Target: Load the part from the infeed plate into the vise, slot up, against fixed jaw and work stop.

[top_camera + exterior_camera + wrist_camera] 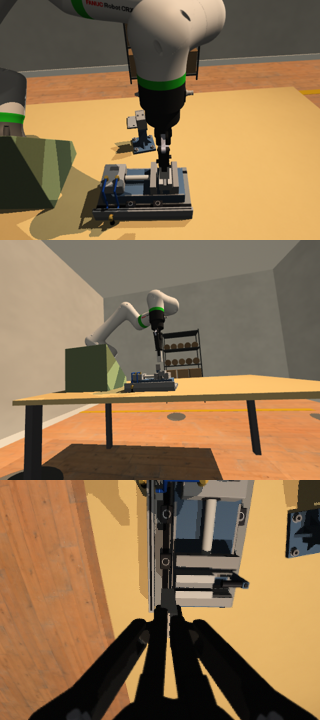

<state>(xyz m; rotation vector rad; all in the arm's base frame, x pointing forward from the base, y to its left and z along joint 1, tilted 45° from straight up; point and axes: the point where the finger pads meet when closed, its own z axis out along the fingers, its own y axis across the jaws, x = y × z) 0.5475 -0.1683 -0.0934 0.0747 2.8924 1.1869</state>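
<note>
Now: hand 4 cm to the right of the part and 9 cm above it. Also, from my hand: moving jaw 3 cm behind, 7 cm to the left, 12 cm below; then fixed jaw 3 cm ahead, 6 cm to the left, 12 cm below; then work stop 1 cm ahead, 11 cm to the left, 11 cm below.
</note>
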